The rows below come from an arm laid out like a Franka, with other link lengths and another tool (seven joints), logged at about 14 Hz.
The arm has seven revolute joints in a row. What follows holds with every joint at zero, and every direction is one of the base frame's.
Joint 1 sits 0.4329 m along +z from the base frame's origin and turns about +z.
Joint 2 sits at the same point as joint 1 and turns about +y.
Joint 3 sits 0.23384 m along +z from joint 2 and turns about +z.
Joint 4 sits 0.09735 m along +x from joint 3 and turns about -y.
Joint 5 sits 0.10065 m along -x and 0.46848 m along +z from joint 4 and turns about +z.
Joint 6 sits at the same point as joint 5 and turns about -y.
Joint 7 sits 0.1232 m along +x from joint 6 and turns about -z.
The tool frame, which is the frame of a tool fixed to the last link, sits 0.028 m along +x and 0.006 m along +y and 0.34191 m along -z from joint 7; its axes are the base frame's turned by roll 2.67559, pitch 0 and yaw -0.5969 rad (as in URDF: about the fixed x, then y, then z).
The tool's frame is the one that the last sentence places.
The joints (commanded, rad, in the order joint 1, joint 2, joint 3, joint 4, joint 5, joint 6, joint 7), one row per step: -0.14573 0.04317 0.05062 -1.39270 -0.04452 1.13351 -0.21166; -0.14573 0.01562 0.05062 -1.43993 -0.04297 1.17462 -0.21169; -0.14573 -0.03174 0.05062 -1.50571 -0.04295 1.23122 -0.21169; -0.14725 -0.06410 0.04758 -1.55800 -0.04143 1.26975 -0.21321; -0.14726 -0.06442 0.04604 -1.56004 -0.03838 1.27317 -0.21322; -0.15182 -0.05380 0.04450 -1.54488 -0.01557 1.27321 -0.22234; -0.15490 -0.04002 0.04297 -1.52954 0.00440 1.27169 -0.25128; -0.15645 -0.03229 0.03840 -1.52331 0.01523 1.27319 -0.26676
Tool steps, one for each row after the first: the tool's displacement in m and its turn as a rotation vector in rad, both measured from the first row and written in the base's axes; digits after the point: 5 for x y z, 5 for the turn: 0.00473 0.00019 -0.00509 -0.00210 -0.02125 0.00201; 0.01044 -0.00029 -0.00686 -0.00835 -0.05889 0.00446; 0.01211 -0.00262 -0.01199 -0.00994 -0.07729 0.00306; 0.01290 -0.00251 -0.01265 -0.00706 -0.07929 0.00178; 0.01690 0.00207 -0.01107 0.01782 -0.08627 0.00537; 0.02023 0.00705 -0.01127 0.04557 -0.08889 0.02950; 0.02222 0.00744 -0.01240 0.06049 -0.09069 0.03876
